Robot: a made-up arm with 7 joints.
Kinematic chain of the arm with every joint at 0, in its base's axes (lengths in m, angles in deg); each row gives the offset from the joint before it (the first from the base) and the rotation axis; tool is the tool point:
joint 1: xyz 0 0 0.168 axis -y
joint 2: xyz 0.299 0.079 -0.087 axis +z
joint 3: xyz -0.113 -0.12 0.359 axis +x
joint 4: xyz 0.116 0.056 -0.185 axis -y
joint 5: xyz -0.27 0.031 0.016 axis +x
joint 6: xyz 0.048 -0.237 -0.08 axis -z
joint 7: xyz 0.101 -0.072 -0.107 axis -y
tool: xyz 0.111 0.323 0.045
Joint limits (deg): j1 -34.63..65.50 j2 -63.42..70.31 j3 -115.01..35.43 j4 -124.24..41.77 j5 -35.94..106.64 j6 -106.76..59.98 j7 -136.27..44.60
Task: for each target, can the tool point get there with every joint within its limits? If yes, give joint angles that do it. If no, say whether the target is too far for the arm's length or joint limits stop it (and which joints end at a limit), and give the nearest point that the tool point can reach.
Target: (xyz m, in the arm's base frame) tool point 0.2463 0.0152 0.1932
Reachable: yes | joints 38.96 37.39 -41.36 -93.47 84.00 29.13 -79.33
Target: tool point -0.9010 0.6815 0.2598
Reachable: no: joint limits stop it (at a limit: joint 1, joint 2, joint 3, joint 6) | nearest point -0.6525 0.3899 0.2820 | short by 0.384 m
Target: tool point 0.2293 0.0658 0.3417
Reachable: yes | joints 50.69 16.74 14.77 -22.32 -9.81 10.84 -24.91
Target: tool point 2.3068 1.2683 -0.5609
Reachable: no: too far | nearest point 0.9389 0.1969 -0.0587 | short by 1.809 m
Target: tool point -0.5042 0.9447 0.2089
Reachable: no: joint limits stop it (at a limit: joint 1, joint 3, joint 5, joint 6) | nearest point -0.3153 0.6240 0.3145 | short by 0.387 m
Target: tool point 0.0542 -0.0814 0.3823
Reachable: yes | joints -2.91 34.15 -77.87 -87.36 -5.56 -44.72 -104.06
